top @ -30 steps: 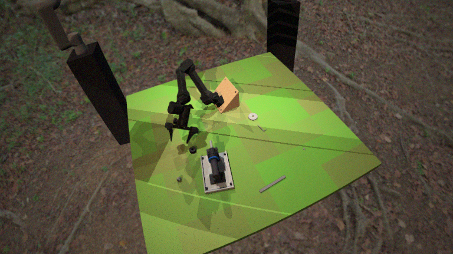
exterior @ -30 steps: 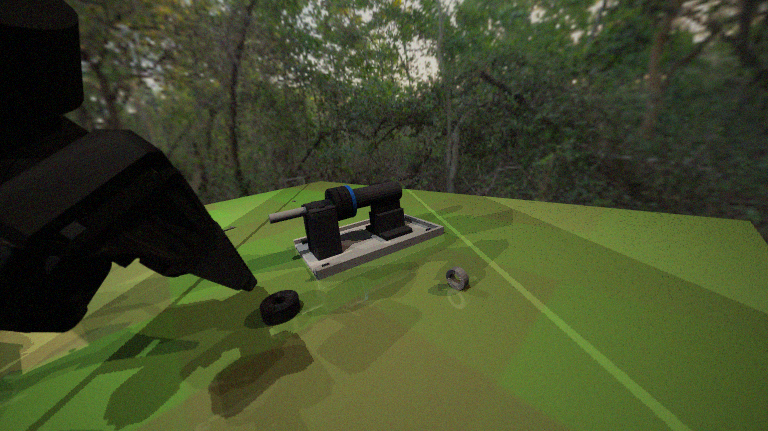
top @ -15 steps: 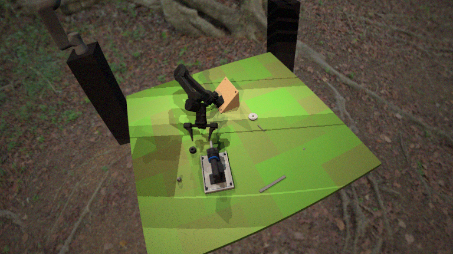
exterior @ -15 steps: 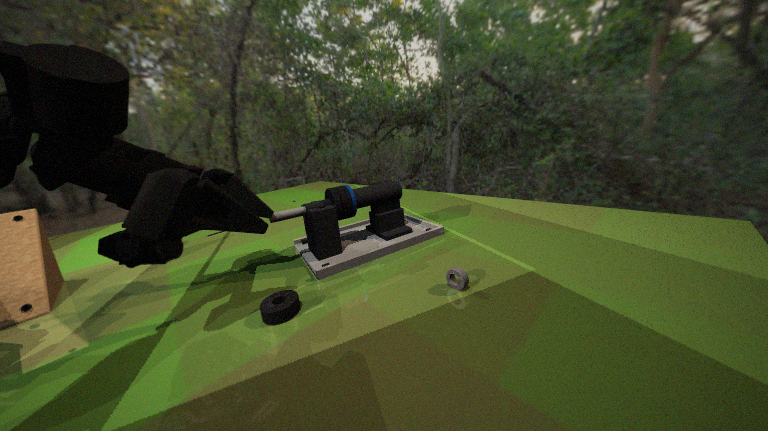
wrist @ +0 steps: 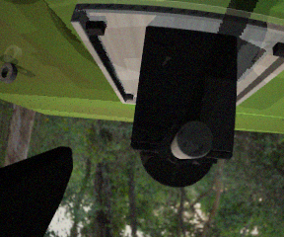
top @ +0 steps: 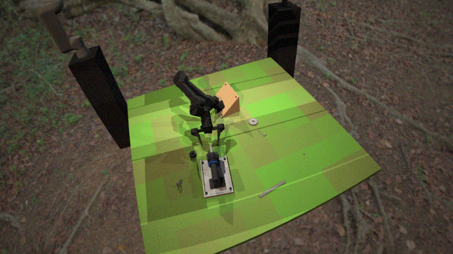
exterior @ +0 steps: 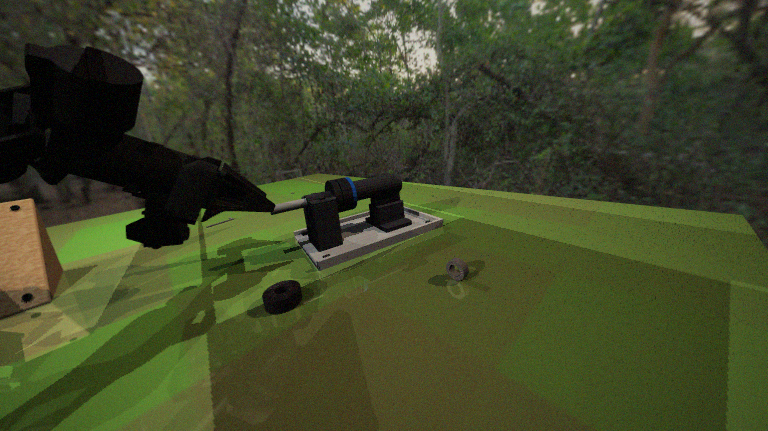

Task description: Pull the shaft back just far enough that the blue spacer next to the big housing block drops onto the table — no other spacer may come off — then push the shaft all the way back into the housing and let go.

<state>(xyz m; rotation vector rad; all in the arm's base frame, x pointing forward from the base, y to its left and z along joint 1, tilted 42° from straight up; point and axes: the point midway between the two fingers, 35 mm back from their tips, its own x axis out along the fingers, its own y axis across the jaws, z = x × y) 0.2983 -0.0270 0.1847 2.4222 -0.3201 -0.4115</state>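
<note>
The grey shaft is 100 mm ahead of my gripper tip, 10 mm to the right of it and 10 mm below it. Also, from my gripper tip: black ring (30 mm behind, 110 mm to the right, 80 mm below); then blue spacer (120 mm ahead, 10 mm to the right, 10 mm below).
</note>
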